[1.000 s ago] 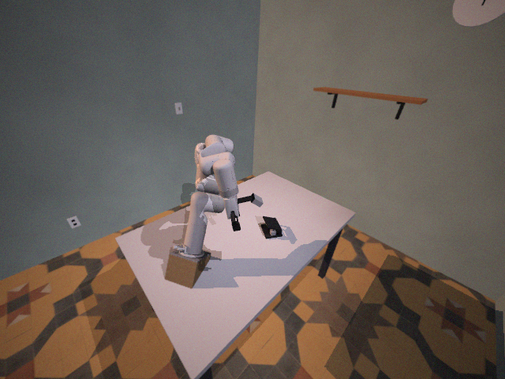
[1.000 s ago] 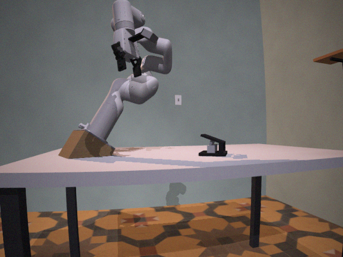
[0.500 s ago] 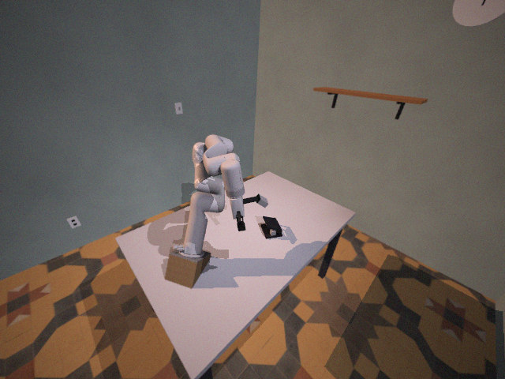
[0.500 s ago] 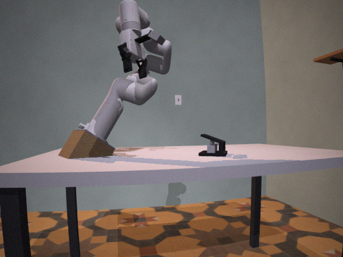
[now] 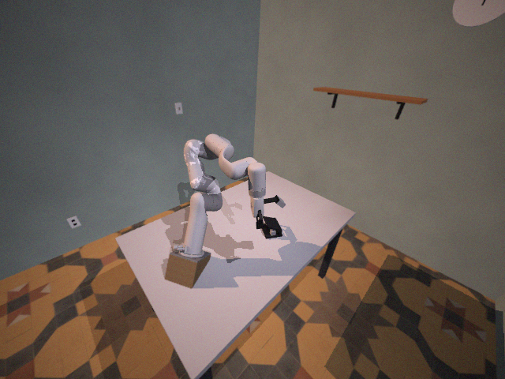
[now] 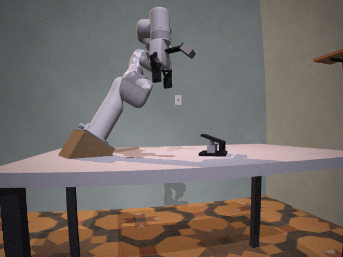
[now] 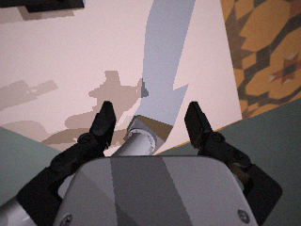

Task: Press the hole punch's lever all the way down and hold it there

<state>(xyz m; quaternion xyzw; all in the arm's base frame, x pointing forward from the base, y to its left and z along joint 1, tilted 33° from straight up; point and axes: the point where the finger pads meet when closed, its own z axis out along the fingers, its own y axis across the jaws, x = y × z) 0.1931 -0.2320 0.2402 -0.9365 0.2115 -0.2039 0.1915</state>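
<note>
Right now the hole punch lever is 190 mm ahead of my hand, 140 mm to the left of it and 210 mm below it. The rest, counted from my hand: black hole punch (200 mm ahead, 140 mm to the left, 230 mm below).
</note>
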